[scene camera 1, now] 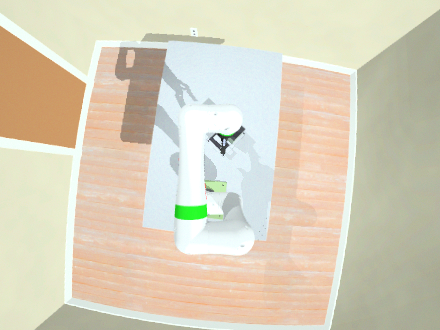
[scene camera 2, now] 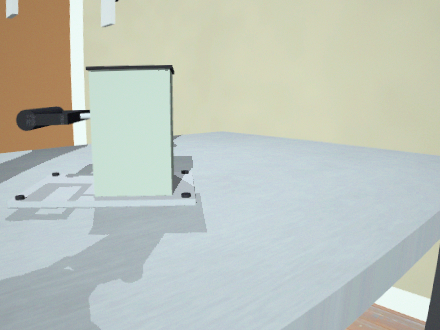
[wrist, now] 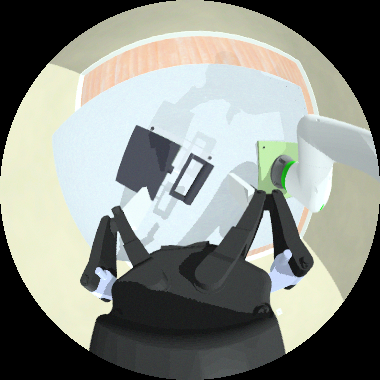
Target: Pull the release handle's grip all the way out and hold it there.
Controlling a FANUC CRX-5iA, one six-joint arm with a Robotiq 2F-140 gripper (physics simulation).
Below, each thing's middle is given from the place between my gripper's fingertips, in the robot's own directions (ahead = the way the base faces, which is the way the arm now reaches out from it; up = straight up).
I see my gripper 23 cm above the base plate (wrist: 187, 147), 6 cm short of it and 1 cm to the left of it.
